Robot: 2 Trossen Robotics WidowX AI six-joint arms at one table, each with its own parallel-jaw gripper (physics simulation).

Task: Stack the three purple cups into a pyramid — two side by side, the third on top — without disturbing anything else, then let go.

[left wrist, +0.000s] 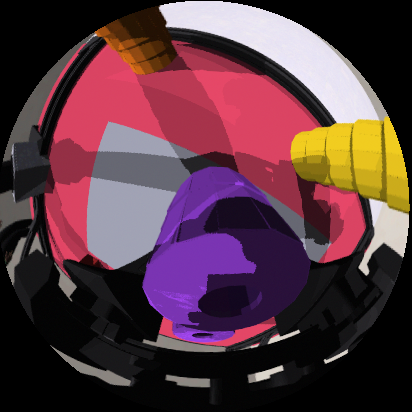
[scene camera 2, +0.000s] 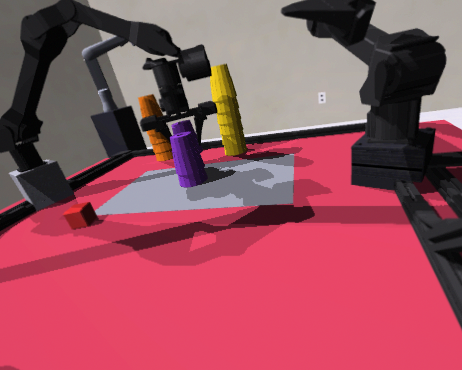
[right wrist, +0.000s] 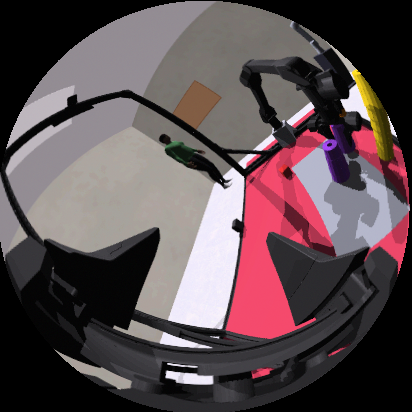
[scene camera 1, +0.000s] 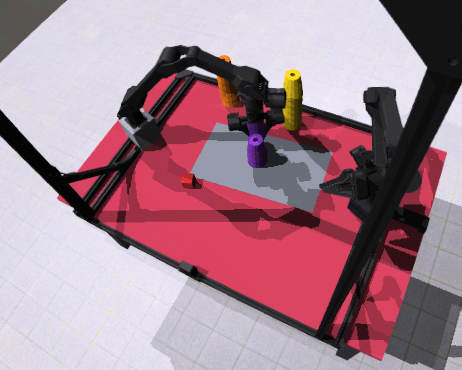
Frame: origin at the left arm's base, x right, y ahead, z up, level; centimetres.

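Seen in the pictures: left gripper, between the fingertips: [right wrist: 342,145] [scene camera 1: 257,133]; right gripper, between the fingertips: [right wrist: 215,236] [scene camera 1: 320,188]; left arm's base, origin of its link: [scene camera 2: 32,167] [right wrist: 277,126] [scene camera 1: 136,119]; right arm's base, origin of its link: [scene camera 2: 393,137] [scene camera 1: 373,198].
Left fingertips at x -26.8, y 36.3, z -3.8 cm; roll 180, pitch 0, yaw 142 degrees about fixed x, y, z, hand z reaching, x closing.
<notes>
Offsets run from my left fingertips to a thing's middle. Level surfaces: height alone.
One purple cup @[dy +4.5, dx +4.2, dz +0.6 cm] [scene camera 1: 257,156] [scene camera 2: 189,162] [left wrist: 202,333] [right wrist: 337,167] stands narrow end up on the grey mat @[dz -6.8 cm] [scene camera 1: 215,167] [scene camera 2: 135,195] [left wrist: 125,215]. My left gripper [scene camera 1: 256,131] [left wrist: 216,241] is shut on a second purple cup @[dy -1.5, dx -1.7, dz +2.2 cm] [scene camera 1: 256,128] [scene camera 2: 181,126] [left wrist: 200,260] [right wrist: 342,139], upright and low over the mat, close behind the standing cup in the scene views. Its base is hidden there; I cannot tell whether it touches the mat or the other cup. A third purple cup does not show separately. My right gripper [scene camera 1: 323,187] [right wrist: 215,236] is open and empty, off the mat's right side.
A tall yellow stack @[dy +1.8, dx -16.3, dz +10.3 cm] [scene camera 1: 292,102] [scene camera 2: 227,110] [left wrist: 360,155] [right wrist: 377,120] stands behind the mat. An orange stack @[dy -23.9, dx -7.7, dz +3.9 cm] [scene camera 1: 228,91] [scene camera 2: 159,135] [left wrist: 145,47] stands at the back left. A red cube @[dy -6.3, dx +28.1, dz -4.8 cm] [scene camera 1: 188,180] [scene camera 2: 80,215] [right wrist: 285,171] lies by the mat's left corner.
</notes>
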